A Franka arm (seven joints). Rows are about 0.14 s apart.
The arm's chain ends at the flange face. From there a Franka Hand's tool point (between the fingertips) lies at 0.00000 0.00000 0.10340 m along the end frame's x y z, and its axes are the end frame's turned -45 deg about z.
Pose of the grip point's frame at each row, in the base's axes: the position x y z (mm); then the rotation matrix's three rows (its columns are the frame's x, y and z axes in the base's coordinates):
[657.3, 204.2, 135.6], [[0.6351, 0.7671, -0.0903], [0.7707, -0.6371, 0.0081], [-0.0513, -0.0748, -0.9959]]
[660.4, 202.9, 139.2], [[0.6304, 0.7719, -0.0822], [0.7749, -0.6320, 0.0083], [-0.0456, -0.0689, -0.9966]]
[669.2, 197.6, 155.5], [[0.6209, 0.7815, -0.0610], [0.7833, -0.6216, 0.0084], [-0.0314, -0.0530, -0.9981]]
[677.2, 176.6, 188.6], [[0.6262, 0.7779, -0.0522], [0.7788, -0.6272, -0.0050], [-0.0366, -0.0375, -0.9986]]
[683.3, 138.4, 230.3], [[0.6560, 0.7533, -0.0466], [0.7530, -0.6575, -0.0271], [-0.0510, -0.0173, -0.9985]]
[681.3, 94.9, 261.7], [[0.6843, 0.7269, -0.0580], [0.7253, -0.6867, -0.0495], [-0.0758, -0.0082, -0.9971]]
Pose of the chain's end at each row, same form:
[666.6, 203.4, 238.6], [[0.9915, 0.0933, -0.0903], [0.0945, -0.9955, 0.0081], [-0.0892, -0.0166, -0.9959]]
[668.9, 202.0, 242.2], [[0.9916, 0.1001, -0.0822], [0.1010, -0.9948, 0.0083], [-0.0810, -0.0165, -0.9966]]
[675.5, 196.7, 258.7], [[0.9916, 0.1136, -0.0610], [0.1143, -0.9934, 0.0084], [-0.0597, -0.0153, -0.9981]]
[682.6, 177.1, 291.9], [[0.9928, 0.1073, -0.0522], [0.1072, -0.9942, -0.0050], [-0.0524, -0.0006, -0.9986]]
[688.1, 141.2, 333.5], [[0.9965, 0.0688, -0.0466], [0.0675, -0.9974, -0.0271], [-0.0483, 0.0238, -0.9985]]
[687.3, 100.0, 364.8], [[0.9979, 0.0301, -0.0580], [0.0273, -0.9984, -0.0495], [-0.0594, 0.0478, -0.9971]]

